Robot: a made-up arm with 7 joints.
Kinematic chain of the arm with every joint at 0, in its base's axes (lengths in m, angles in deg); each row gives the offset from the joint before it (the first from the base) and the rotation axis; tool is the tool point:
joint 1: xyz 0 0 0.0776 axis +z
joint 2: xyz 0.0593 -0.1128 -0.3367 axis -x
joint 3: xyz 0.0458 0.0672 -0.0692 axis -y
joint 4: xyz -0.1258 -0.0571 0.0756 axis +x
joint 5: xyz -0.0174 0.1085 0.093 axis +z
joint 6: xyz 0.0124 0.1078 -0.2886 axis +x
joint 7: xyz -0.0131 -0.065 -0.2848 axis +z
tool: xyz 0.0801 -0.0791 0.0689
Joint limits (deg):
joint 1: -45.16..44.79
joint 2: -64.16..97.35
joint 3: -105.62..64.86
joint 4: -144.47..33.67
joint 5: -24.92..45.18
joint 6: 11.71..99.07
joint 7: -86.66..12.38
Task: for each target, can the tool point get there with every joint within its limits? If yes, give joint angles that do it. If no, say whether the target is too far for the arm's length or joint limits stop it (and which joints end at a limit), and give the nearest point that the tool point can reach.
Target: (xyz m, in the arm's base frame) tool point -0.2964 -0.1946 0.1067
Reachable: yes | joints -5.72 47.01 -80.00 -86.39 32.38 88.38 -36.88
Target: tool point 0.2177 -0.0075 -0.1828
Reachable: no: joint limits stop it (at a limit: joint 1, joint 2, joint 5, joint 6, joint 7) | nearest point 0.3616 0.0665 -0.1433 | short by 0.167 m
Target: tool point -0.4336 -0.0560 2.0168
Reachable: no: too far | nearest point -0.2490 -0.1413 0.3189 | short by 1.710 m
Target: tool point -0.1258 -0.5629 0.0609
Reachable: yes | joints -19.92 52.85 33.78 -114.82 -15.35 71.63 -49.58
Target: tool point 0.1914 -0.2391 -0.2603
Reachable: no: joint limits stop it (at a limit: joint 1, joint 3, joint 5, joint 6) | nearest point 0.1808 -0.3737 -0.2609 | short by 0.135 m
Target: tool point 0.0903 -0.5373 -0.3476
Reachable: yes | joints 12.84 -9.44 -50.80 -87.70 30.82 18.37 -32.21
